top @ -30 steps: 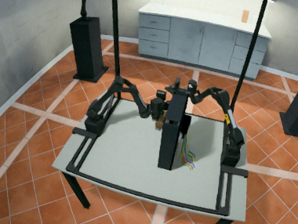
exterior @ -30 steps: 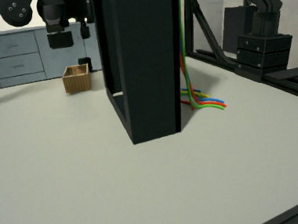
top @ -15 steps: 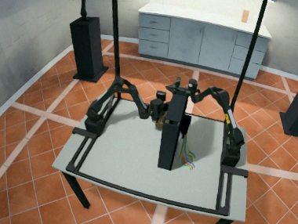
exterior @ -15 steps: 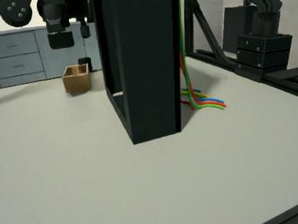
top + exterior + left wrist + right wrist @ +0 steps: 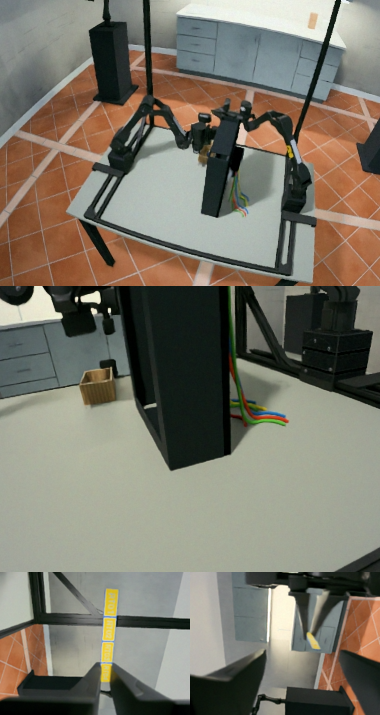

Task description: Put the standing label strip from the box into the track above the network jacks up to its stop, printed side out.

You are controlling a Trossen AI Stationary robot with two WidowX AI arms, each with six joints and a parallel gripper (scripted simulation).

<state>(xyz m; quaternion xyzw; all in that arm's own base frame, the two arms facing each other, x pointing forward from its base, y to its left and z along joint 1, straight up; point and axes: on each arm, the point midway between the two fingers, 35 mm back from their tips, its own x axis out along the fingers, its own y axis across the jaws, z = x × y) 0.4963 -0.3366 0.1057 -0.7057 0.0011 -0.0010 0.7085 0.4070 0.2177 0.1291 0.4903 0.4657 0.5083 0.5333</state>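
My left gripper is now 3 cm to the left of the yellow label strip and 3 cm short of it. The rest, counted from my left hand: small box 21 cm below, 11 cm ahead.
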